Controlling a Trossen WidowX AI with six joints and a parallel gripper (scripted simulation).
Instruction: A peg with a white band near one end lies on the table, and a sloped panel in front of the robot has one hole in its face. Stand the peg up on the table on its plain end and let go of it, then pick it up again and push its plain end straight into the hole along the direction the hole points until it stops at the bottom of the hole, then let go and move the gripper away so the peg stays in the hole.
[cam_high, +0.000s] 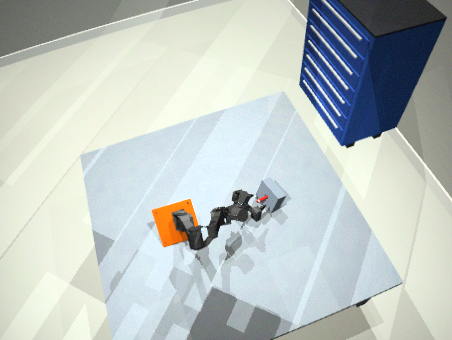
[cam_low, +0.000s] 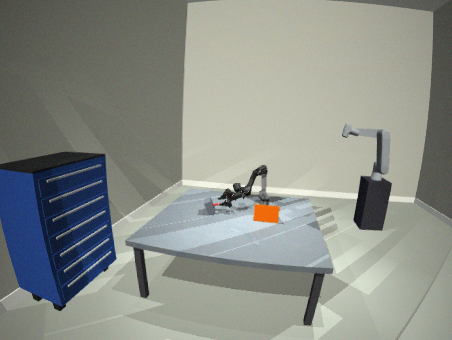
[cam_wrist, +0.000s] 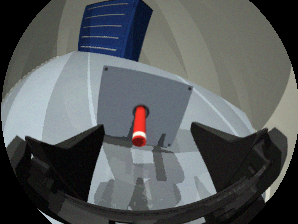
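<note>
The peg lies 1 cm ahead of my gripper tip, 1 cm to the left of it and 2 cm below it. Also, from my gripper tip: panel (7 cm ahead, 2 cm to the left, 4 cm below).
</note>
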